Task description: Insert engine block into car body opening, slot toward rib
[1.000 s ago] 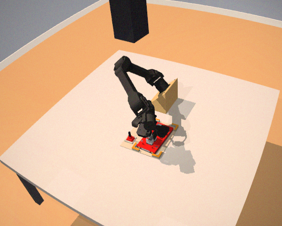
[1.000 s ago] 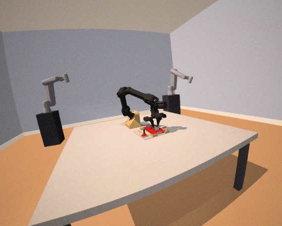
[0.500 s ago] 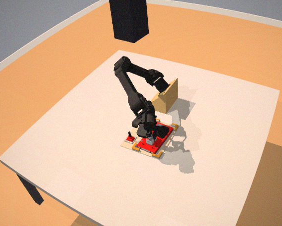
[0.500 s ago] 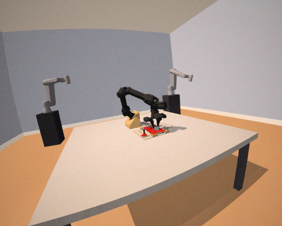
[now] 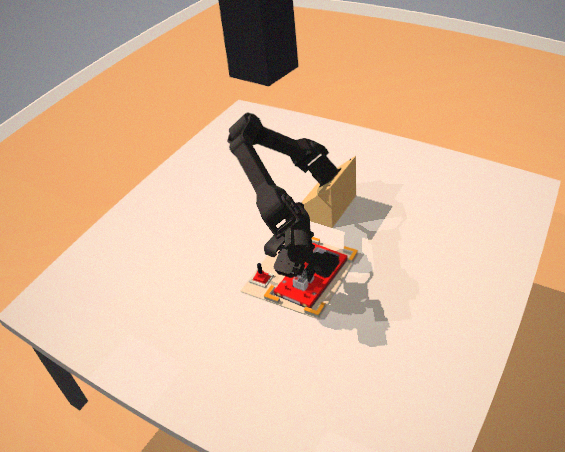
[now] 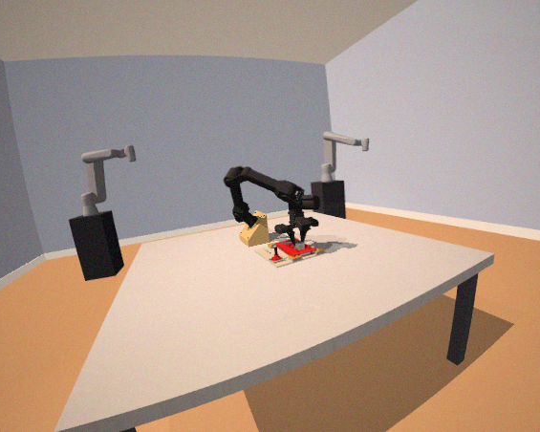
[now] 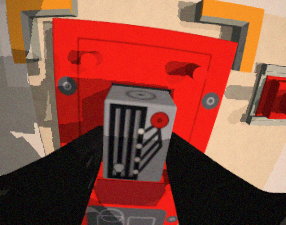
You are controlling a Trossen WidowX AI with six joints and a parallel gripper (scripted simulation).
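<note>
Now: the engine block 10 mm below my gripper tip.
</note>
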